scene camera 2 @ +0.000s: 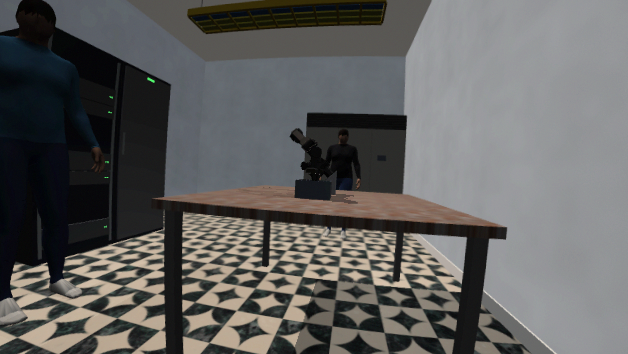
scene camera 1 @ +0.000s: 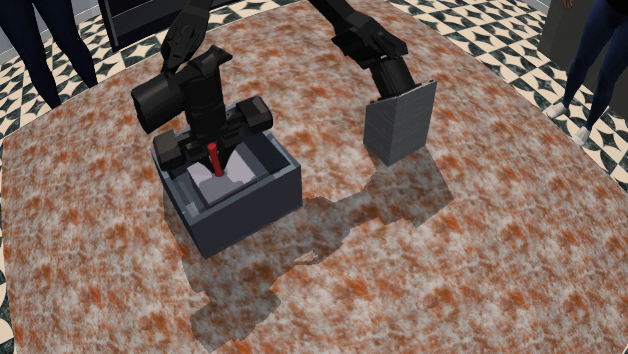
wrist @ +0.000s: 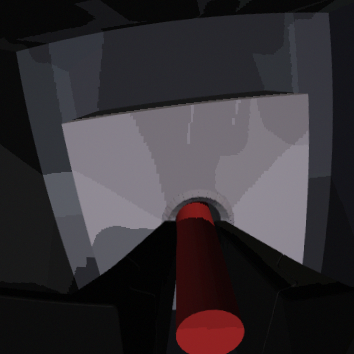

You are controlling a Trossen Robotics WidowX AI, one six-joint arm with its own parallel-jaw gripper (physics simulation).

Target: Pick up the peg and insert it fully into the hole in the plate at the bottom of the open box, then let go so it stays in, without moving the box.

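Seen in the pictures: gripper, fingertip midpoint: (scene camera 1: 217, 169) (wrist: 194, 231); arm's base at its link origin: (scene camera 2: 330, 175) (scene camera 1: 400, 92).
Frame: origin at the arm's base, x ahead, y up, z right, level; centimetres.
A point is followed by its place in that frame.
A red peg (scene camera 1: 215, 159) @(x 30.6, y -3.3, z 10.4 cm) (wrist: 202, 270) @(x 30.3, y -2.4, z 11.8 cm) stands nearly upright, with its lower end at the hole in the pale plate (scene camera 1: 200, 175) @(x 33.1, y -6.9, z 12.5 cm) (wrist: 270, 190) @(x 27.2, y -6.9, z 11.4 cm). The dark rim of the hole shows behind the peg in the wrist view; how deep the peg sits is hidden. The plate lies at the bottom of the open blue-grey box (scene camera 1: 250, 212) @(x 30.8, y -7.2, z 1.2 cm) (scene camera 2: 313, 190) @(x 39.8, y -8.1, z 11.1 cm) (wrist: 315, 65) @(x 22.2, y -11.9, z 15.6 cm). My black gripper (scene camera 1: 218, 162) @(x 30.4, y -6.1, z 10.8 cm) (wrist: 194, 231) @(x 30.4, y -6.1, z 10.8 cm) reaches down into the box and is shut on the peg, with the fingertips close above the plate. Much of the peg rises above the fingertips.
A grey block-like stand (scene camera 1: 400, 125) @(x 3.6, y -3.2, z -3.4 cm) is under the arm's base end, right of the box. The box walls surround the gripper closely. The table (scene camera 1: 450, 280) @(x 14.2, y -12.7, z -26.8 cm) (scene camera 2: 240, 205) @(x 76.4, y -12.7, z 38.0 cm) bears both. People (scene camera 2: 342, 160) (scene camera 2: 35, 100) stand beyond the table and at the left.
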